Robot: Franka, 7 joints.
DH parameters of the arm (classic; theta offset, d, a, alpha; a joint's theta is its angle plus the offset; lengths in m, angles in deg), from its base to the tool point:
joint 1: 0 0.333 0 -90
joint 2: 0 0 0 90
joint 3: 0 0.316 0.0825 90
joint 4: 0 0 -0.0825 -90
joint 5: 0 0.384 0 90
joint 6: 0 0 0.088 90
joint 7: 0 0.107 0 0
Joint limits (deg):
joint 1: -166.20..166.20
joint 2: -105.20..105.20
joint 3: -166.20..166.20
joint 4: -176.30..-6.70
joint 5: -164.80..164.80
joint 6: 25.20..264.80
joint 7: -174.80..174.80
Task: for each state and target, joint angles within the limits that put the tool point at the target. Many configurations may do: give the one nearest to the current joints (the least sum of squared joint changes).
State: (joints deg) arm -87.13 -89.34 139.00 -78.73 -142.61 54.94 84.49
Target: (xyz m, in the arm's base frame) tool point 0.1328 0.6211 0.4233
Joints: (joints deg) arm -65.87 -60.59 127.85 -88.38 -131.68 25.20 84.49
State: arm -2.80 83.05 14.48 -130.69 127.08 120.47 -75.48
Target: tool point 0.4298 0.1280 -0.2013
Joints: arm -4.88 82.19 11.89 -100.06 130.24 118.46 -75.48
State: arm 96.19 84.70 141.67 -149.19 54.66 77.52 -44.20
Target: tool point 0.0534 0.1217 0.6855
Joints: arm 82.11 105.20 166.20 -139.56 64.04 54.38 -44.20
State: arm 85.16 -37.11 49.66 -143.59 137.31 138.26 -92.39
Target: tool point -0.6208 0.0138 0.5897
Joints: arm 75.88 -45.11 80.18 -105.46 138.44 127.94 -92.39
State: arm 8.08 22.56 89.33 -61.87 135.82 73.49 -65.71
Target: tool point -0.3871 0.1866 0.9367
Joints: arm 28.53 -1.06 109.48 -70.16 126.66 59.75 -65.71
